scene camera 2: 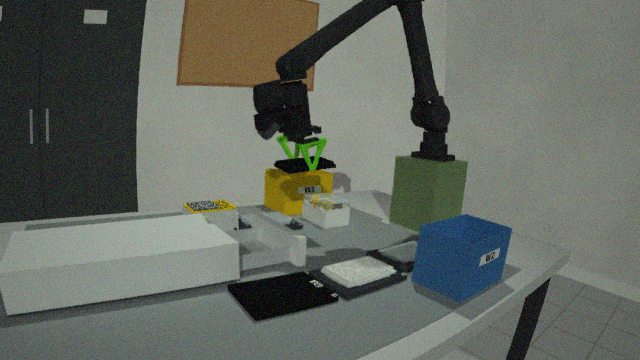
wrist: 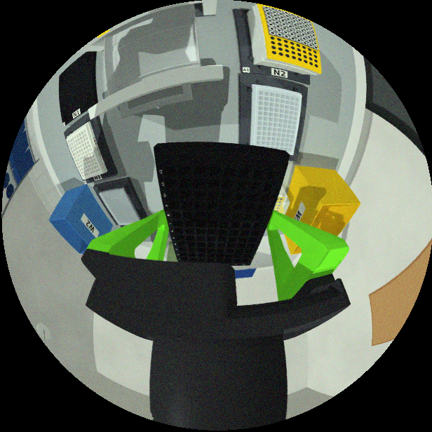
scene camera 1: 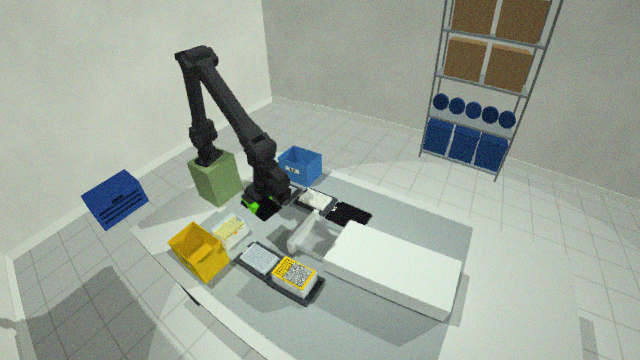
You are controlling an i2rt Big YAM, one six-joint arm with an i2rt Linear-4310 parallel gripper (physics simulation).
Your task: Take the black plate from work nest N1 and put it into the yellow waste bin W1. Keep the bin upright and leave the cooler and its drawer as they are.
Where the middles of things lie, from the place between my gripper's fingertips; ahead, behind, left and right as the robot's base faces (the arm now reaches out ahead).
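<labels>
The black plate [wrist: 218, 197] has my hand 10 mm below it, and going by their middles, that plate is the nearest to my hand of the things named here. Counting from my hand, the yellow-topped box [scene camera 1: 289, 274] is 190 mm ahead, 130 mm to the right and 140 mm below. The drawer [scene camera 2: 268, 242] is 230 mm ahead of my hand, 50 mm to the left of it and 140 mm below it. Nest N4 [wrist: 244, 80] is 30 mm ahead of my hand, 110 mm to the right of it and 170 mm below it.
</labels>
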